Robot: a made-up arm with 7 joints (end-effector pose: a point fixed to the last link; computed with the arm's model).
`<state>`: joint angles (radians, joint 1 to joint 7).
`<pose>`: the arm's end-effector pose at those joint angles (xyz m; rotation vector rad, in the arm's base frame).
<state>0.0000 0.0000 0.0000 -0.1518 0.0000 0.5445 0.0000</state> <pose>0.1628 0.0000 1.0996 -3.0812 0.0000 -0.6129</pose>
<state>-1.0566 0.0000 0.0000 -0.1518 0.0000 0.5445 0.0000</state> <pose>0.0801 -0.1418 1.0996 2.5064 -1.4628 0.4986</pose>
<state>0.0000 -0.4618 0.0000 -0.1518 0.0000 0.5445 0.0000</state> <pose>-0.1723 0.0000 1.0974 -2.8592 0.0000 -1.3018</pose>
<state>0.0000 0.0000 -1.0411 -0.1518 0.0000 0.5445 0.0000</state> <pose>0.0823 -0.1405 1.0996 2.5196 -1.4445 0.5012</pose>
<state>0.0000 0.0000 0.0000 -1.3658 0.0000 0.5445 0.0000</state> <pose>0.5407 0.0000 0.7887 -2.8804 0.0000 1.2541</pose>
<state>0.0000 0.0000 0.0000 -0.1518 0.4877 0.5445 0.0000</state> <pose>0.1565 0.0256 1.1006 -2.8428 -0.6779 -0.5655</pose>
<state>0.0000 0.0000 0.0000 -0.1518 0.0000 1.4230 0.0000</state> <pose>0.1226 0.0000 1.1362 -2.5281 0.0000 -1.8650</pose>
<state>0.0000 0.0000 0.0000 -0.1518 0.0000 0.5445 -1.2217</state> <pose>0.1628 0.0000 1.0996 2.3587 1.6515 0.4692</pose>
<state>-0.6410 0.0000 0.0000 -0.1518 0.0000 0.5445 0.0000</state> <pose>0.1305 -0.0974 1.0996 2.8152 -0.9345 0.5600</pose>
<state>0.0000 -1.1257 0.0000 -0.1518 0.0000 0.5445 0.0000</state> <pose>-0.5741 0.0000 0.8401 -2.2789 0.0000 -2.1625</pose>
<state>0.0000 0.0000 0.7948 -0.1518 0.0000 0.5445 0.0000</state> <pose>0.1140 0.1162 1.0996 -2.7121 -1.1384 -0.5395</pose>
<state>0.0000 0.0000 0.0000 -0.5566 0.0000 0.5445 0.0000</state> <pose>0.3284 0.0000 1.0513 -3.1415 0.0000 0.0190</pose>
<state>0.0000 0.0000 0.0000 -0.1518 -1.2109 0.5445 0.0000</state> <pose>0.1278 -0.0512 1.1050 2.2614 -1.5002 0.4498</pose>
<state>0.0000 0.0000 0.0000 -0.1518 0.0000 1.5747 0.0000</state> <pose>0.1132 0.0000 1.1384 -2.3795 0.0000 -2.0512</pose>
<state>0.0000 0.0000 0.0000 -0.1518 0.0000 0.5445 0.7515</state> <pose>0.1628 0.0000 1.0996 -2.7425 1.0819 -0.5455</pose>
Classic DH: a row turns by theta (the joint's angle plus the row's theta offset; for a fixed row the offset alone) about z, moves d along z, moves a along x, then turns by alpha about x. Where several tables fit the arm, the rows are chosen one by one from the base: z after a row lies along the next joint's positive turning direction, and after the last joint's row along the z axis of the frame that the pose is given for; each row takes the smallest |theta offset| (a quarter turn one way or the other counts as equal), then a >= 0, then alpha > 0; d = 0 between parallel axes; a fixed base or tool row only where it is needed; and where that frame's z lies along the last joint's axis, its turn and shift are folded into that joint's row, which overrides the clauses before.
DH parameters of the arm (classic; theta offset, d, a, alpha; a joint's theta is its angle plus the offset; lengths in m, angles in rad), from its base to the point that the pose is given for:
joint 1: 0 0.3859 0 -1.5708
joint 2: 0 0 0 1.5708
joint 3: 0 0.2862 0.1279 1.5708
joint 4: 0 0 -0.0848 -1.5708
joint 5: 0 0.3948 0 1.5708
joint 6: 0 0 0.0639 1.5708
joint 7: 0 0 0 0

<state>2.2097 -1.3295 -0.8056 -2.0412 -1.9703 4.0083 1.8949</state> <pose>0.3098 0.1042 0.7726 -0.3821 -0.7743 -0.4691</pose>
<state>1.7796 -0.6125 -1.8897 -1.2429 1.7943 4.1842 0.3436</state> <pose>0.4681 -0.3127 0.6761 0.4632 2.3044 -0.9265</pose>
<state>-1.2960 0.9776 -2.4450 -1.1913 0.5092 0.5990 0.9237</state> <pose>-0.2851 -0.2761 0.9683 -1.7674 -2.4003 -0.4657</pose>
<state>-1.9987 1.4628 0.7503 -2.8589 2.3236 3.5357 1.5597</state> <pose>0.1545 -0.0354 0.1514 -1.6431 -1.2228 -1.1377</pose>
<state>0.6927 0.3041 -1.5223 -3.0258 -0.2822 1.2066 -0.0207</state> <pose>0.1227 -0.2138 0.2335 -1.4867 0.7790 2.3329</pose>
